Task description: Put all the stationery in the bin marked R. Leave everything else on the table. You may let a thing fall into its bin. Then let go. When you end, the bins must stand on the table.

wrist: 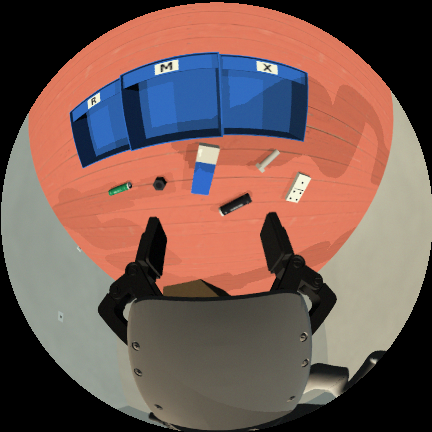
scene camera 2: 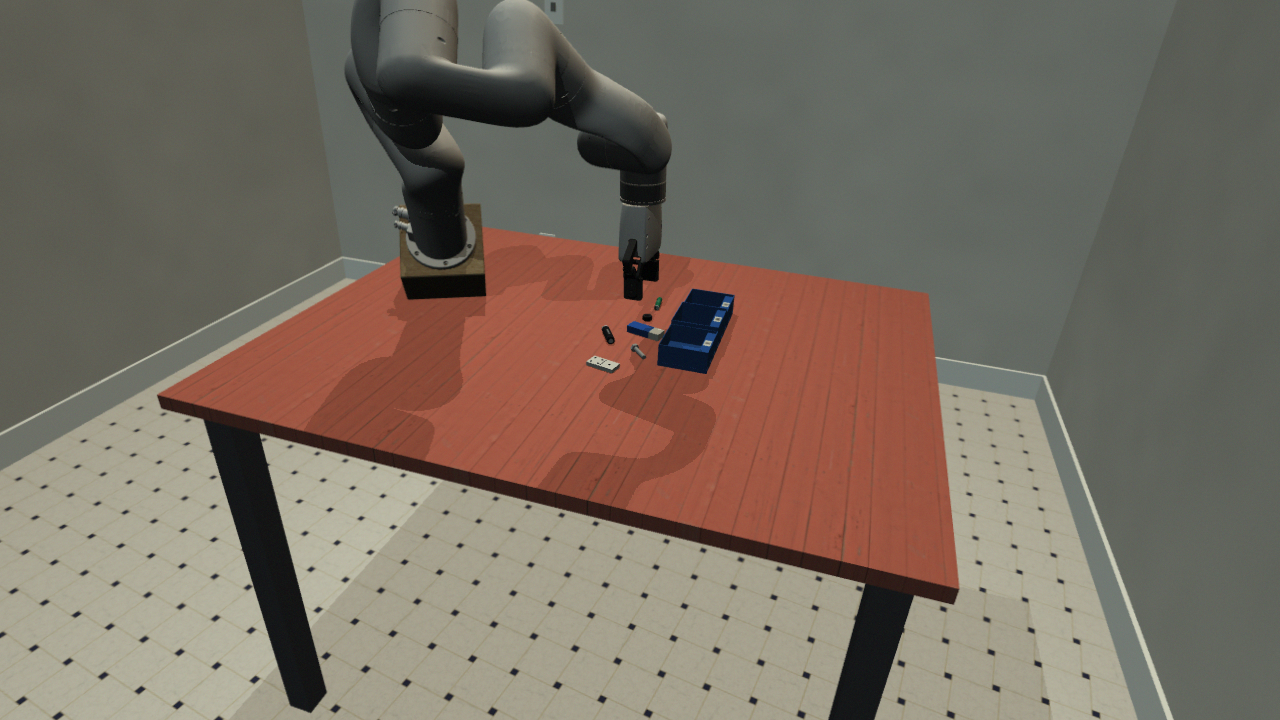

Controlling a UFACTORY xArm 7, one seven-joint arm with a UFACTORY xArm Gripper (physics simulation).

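Frame: origin at the arm's base, x ahead, y left, z up, level; metres.
Where they show: gripper, fingertip midpoint: [wrist: 212,225] [scene camera 2: 641,289]; arm's base, origin of the base link: [scene camera 2: 441,239].
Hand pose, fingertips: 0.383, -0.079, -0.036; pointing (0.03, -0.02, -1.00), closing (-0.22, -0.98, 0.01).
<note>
Each offset is from my fingertips to the top centre of the thing, as dx, dy, dz. "spot": to the spot under its first point. Level surfaces: height alone.
A blue eraser with a white end @(+0.010, +0.005, -0.076) [scene camera 2: 645,330] [wrist: 204,170] lies flat on the table, in front of the bins in the wrist view. The bin marked R @(spot: +0.125, +0.133, -0.053) [scene camera 2: 711,293] [wrist: 80,142] stands upright at the left end of the bin row in the wrist view, and no object shows inside it there. A short black cylinder with a pale end @(-0.054, -0.022, -0.075) [scene camera 2: 607,334] [wrist: 235,204] lies near the eraser. My gripper [scene camera 2: 642,284] [wrist: 212,225] is open and empty above the table, pointing down, on the robot's side of the eraser.
The bins marked M @(+0.105, +0.010, -0.043) [scene camera 2: 692,313] [wrist: 135,117] and X @(spot: +0.085, -0.115, -0.067) [scene camera 2: 684,358] [wrist: 299,107] stand beside bin R. A green battery @(+0.023, +0.132, -0.079) [scene camera 2: 657,303] [wrist: 120,189], black nut @(+0.008, +0.068, -0.080) [scene camera 2: 647,317] [wrist: 159,183], grey bolt @(+0.006, -0.075, -0.076) [scene camera 2: 638,351] [wrist: 268,160] and white domino @(-0.048, -0.125, -0.082) [scene camera 2: 602,363] [wrist: 298,187] lie on the table @(dz -0.089) [scene camera 2: 805,402].
</note>
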